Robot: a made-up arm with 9 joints.
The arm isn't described. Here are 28 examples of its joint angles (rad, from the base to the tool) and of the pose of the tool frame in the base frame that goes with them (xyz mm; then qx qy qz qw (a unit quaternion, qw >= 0)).
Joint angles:
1: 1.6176 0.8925 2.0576 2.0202 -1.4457 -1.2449 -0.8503 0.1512 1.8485
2: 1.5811 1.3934 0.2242 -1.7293 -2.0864 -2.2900 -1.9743 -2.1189 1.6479
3: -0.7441 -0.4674 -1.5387 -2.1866 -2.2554 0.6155 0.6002 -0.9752 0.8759
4: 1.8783 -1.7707 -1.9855 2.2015 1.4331 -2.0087 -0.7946 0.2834 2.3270
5: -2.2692 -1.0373 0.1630 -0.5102 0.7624 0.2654 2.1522 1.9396 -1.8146
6: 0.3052 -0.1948 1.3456 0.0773 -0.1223 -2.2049 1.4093 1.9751 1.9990
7: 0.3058 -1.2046 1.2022 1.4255 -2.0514 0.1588 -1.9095 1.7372 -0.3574
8: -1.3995 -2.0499 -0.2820 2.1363 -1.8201 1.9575 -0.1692 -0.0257 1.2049
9: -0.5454 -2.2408 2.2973 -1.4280 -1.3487 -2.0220 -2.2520 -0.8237 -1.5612
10: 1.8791 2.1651 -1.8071 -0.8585 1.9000 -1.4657 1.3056 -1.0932 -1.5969
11: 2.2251 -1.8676 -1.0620 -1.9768 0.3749 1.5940 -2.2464 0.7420 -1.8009
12: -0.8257 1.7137 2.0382 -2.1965 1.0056 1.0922 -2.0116 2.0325 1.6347
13: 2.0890 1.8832 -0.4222 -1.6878 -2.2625 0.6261 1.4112 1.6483 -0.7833
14: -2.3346 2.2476 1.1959 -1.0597 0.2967 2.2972 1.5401 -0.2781 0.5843
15: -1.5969 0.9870 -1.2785 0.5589 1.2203 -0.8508 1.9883 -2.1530 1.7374
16: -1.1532 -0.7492 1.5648 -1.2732 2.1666 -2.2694 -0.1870 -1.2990 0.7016
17: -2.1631 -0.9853 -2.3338 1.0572 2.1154 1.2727 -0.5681 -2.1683 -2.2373
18: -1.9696 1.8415 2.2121 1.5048 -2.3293 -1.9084 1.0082 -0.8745 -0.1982
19: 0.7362 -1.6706 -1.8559 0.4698 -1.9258 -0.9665 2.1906 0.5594 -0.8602
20: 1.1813 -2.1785 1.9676 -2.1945 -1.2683 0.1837 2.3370 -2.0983 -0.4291
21: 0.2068 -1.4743 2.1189 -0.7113 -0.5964 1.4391 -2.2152 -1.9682 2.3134
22: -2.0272 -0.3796 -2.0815 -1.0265 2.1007 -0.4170 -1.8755 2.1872 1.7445
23: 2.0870 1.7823 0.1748 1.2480 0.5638 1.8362 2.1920 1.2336 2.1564
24: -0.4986 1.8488 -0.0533 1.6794 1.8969 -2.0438 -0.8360 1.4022 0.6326
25: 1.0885 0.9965 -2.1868 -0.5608 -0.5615 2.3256 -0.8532 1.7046 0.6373
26: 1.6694 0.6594 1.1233 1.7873 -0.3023 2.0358 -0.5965 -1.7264 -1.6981
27: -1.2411 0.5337 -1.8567 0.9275 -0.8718 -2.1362 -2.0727 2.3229 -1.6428
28: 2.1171 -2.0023 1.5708 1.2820 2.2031 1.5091 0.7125 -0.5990 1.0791
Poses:
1: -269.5 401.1 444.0 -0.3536 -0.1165 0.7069 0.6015
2: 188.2 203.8 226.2 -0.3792 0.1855 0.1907 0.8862
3: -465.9 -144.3 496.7 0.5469 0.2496 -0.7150 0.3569
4: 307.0 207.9 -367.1 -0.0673 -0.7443 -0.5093 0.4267
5: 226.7 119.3 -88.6 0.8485 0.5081 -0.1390 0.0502
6: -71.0 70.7 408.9 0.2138 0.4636 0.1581 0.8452
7: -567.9 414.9 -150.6 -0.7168 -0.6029 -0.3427 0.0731
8: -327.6 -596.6 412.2 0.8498 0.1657 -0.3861 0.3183
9: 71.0 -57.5 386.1 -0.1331 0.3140 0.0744 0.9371
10: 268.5 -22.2 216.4 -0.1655 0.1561 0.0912 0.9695
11: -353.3 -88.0 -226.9 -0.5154 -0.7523 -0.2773 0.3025
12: -421.4 189.5 -102.3 -0.0833 -0.6680 0.7301 0.1175
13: -113.9 333.8 34.1 -0.7508 -0.5880 0.2301 0.1939
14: 289.2 547.1 171.5 0.3019 0.4181 0.8092 0.2815
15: -176.9 214.9 214.6 0.0422 0.1573 0.9614 0.2216
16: -20.5 -324.9 885.2 -0.2857 0.1028 0.0771 0.9497
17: 251.7 325.1 688.2 0.0688 0.7498 0.0482 0.6563
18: -195.2 -14.4 5.2 0.0275 0.3555 -0.4552 0.8159
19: 22.1 -266.9 -89.7 -0.4563 0.3262 -0.8271 0.0374
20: -75.9 -83.1 -42.7 -0.2144 -0.7758 -0.1708 0.5683
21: -46.3 -26.1 498.4 -0.2142 0.0918 0.8232 0.5177
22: -290.5 -27.0 699.9 0.2844 -0.3768 0.7408 0.4778
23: -526.6 -94.9 346.0 0.1396 -0.6948 -0.5204 0.4763
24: 502.8 57.6 614.2 -0.2223 -0.0444 -0.9669 0.1176
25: -366.0 228.7 -415.4 -0.6887 -0.4083 0.5932 0.0847
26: -286.1 655.9 181.5 -0.3774 0.8170 0.3111 0.3053
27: -433.2 520.6 522.6 -0.4055 -0.3187 -0.5906 0.6207
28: 392.6 -663.4 -178.0 -0.5035 0.4661 -0.7269 0.0305
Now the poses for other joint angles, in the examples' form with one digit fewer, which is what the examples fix.
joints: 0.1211 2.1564 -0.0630 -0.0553 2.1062 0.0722 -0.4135 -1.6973 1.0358
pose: 38 -333 649 0.028 -0.515 0.740 0.431
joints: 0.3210 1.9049 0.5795 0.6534 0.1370 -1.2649 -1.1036 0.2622 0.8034
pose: -310 110 584 -0.476 -0.231 0.163 0.833
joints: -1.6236 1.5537 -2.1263 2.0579 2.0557 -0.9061 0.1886 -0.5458 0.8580
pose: -180 -257 54 0.318 0.281 -0.330 0.843
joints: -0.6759 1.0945 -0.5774 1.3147 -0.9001 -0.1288 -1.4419 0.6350 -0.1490
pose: 15 -100 -349 0.699 -0.358 0.034 0.619
